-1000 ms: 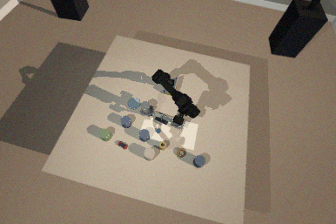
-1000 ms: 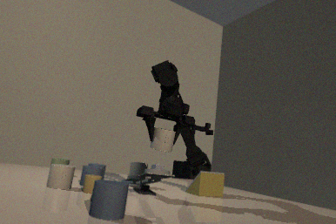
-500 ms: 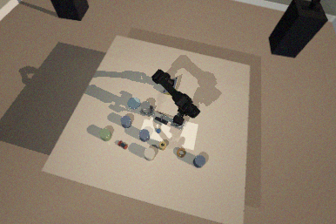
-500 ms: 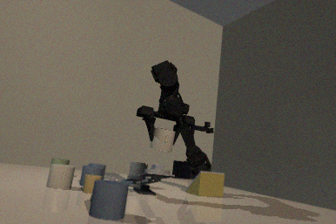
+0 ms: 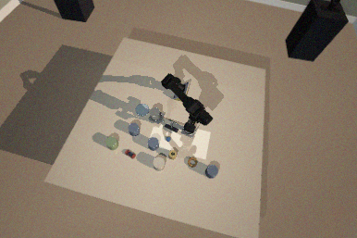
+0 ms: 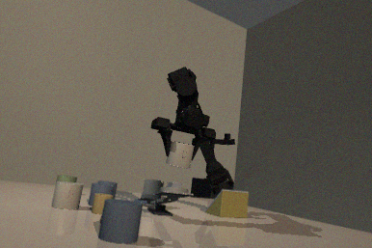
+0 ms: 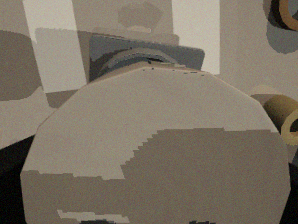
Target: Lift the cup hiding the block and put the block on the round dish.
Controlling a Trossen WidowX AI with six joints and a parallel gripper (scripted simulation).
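My gripper tip is 80 mm above the pale blue-grey block and 10 mm to the left of it. The rest, counted from my gripper tip: balance (150 mm below, 130 mm to the right, 40 mm behind); blue block (170 mm below, 140 mm to the right, 60 mm ahead); balance beam (130 mm to the right, 130 mm below, 40 mm behind).
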